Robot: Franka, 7 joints.
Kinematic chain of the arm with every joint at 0, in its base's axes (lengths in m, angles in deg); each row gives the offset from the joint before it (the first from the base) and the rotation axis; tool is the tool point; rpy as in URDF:
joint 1: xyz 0 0 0.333 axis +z
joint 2: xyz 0 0 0 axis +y
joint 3: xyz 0 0 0.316 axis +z
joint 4: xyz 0.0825 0 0 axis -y
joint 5: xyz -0.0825 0 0.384 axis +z
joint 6: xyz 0 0 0 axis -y
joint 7: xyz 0.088 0 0 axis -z
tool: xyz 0 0 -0.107 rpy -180 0 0
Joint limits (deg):
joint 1: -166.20..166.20
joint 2: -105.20..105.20
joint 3: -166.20..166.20
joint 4: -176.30..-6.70
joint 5: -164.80..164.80
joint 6: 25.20..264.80
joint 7: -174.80..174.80
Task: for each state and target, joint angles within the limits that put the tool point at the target. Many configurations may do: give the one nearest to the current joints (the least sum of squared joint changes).
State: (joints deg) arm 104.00 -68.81 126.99 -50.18 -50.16 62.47 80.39
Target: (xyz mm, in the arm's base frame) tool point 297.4 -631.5 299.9
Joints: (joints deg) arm 141.36 -71.44 141.98 -45.32 -46.37 54.47 80.39
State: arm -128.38 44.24 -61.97 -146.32 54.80 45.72 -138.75
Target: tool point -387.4 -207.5 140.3
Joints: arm -117.84 48.51 -48.65 -119.74 67.12 54.89 -138.75
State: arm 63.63 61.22 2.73 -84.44 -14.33 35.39 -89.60
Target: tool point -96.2 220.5 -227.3
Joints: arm 83.11 105.20 17.21 -78.99 -11.71 64.08 -89.60
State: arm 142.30 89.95 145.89 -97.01 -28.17 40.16 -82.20
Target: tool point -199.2 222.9 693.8
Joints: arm 106.69 97.71 166.20 -98.56 -12.80 32.42 -82.20
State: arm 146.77 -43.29 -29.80 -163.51 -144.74 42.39 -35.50
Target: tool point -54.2 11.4 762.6
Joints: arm 152.58 -69.26 9.27 -153.29 -156.24 32.73 -35.50
